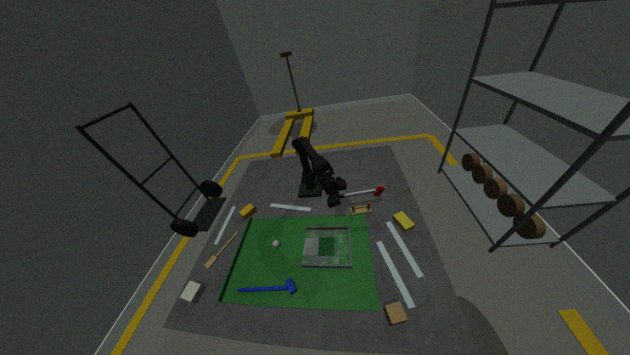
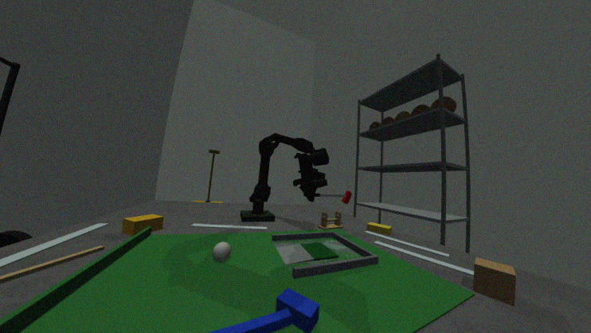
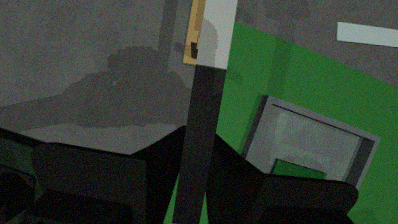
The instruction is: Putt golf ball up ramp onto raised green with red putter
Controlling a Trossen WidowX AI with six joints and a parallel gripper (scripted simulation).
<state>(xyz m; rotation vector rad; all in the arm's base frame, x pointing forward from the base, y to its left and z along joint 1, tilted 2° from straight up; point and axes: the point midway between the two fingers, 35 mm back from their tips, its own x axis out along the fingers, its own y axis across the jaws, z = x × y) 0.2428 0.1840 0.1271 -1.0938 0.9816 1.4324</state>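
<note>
The red putter lies 20 mm behind my gripper tip, 110 mm to the left of it and 30 mm above it. The rest, counted from my gripper tip: white golf ball: 190 mm ahead, 350 mm to the right, 100 mm below; then yellow block: 50 mm behind, 610 mm to the right, 110 mm below; then blue putter: 410 mm ahead, 350 mm to the right, 110 mm below.
</note>
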